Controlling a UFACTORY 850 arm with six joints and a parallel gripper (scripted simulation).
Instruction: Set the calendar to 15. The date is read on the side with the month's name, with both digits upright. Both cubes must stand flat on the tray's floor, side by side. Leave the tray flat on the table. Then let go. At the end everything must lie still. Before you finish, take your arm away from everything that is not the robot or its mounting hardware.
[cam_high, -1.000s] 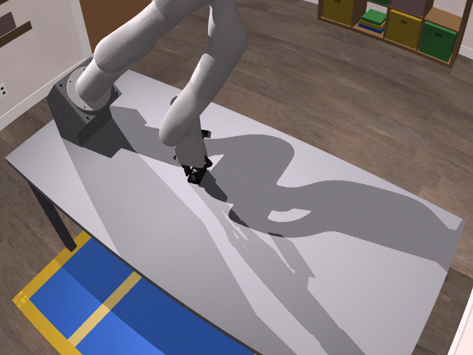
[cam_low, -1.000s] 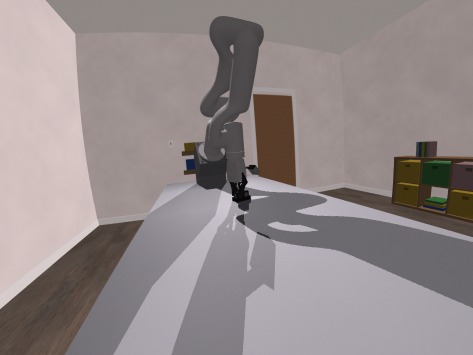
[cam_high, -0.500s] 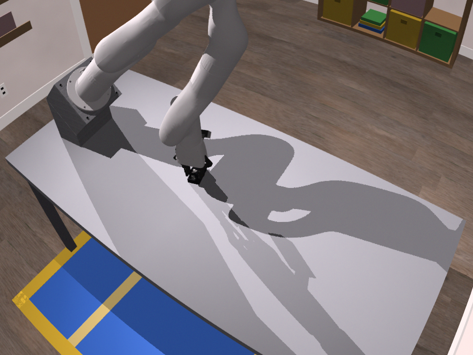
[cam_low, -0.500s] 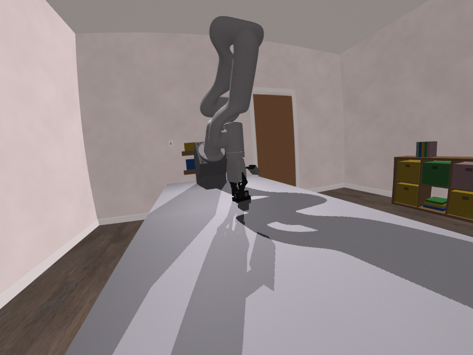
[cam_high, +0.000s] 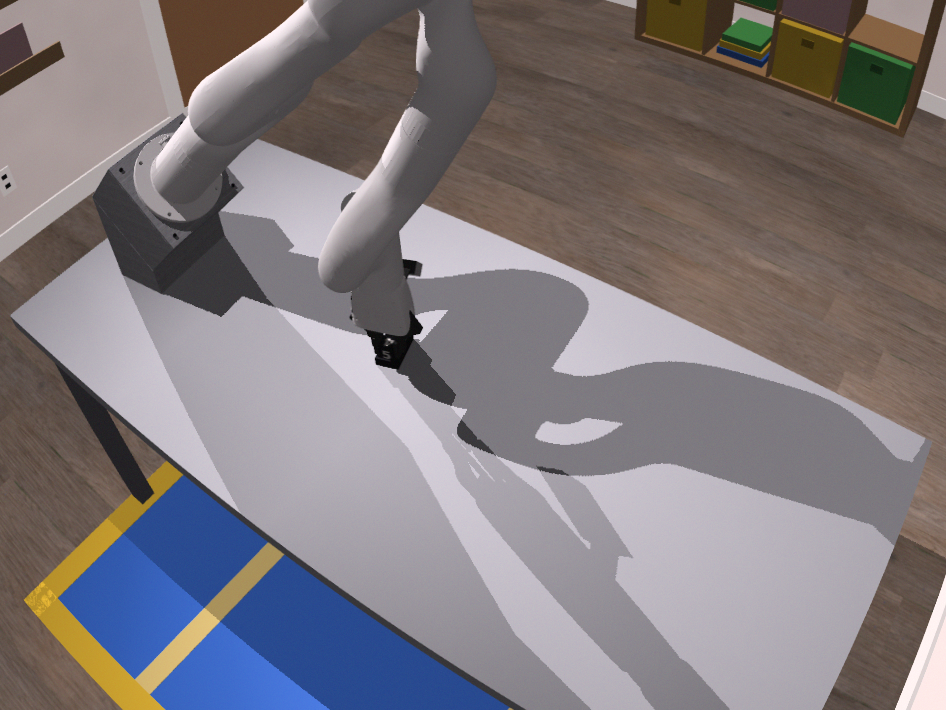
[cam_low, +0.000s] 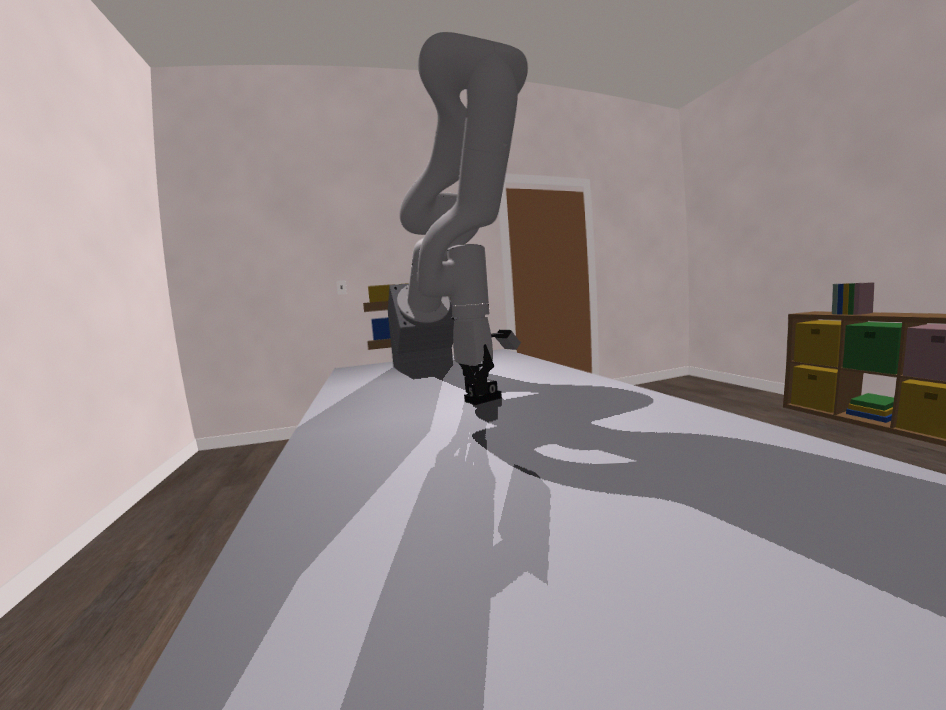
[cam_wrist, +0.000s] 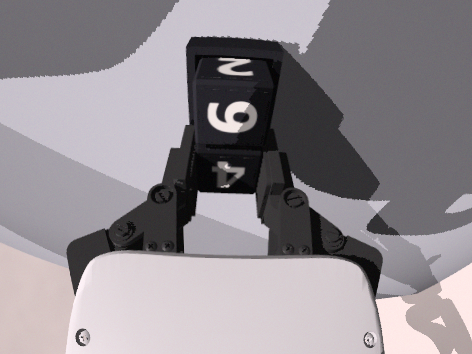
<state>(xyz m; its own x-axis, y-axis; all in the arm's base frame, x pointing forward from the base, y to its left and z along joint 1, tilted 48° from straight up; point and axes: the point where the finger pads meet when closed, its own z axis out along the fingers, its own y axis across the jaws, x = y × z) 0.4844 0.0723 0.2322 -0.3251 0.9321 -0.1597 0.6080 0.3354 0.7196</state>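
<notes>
My gripper is now 1 cm past the black tray, 1 cm to the right of it and 3 cm above it. Also, from my hand: black number cube 1 cm below.
</notes>
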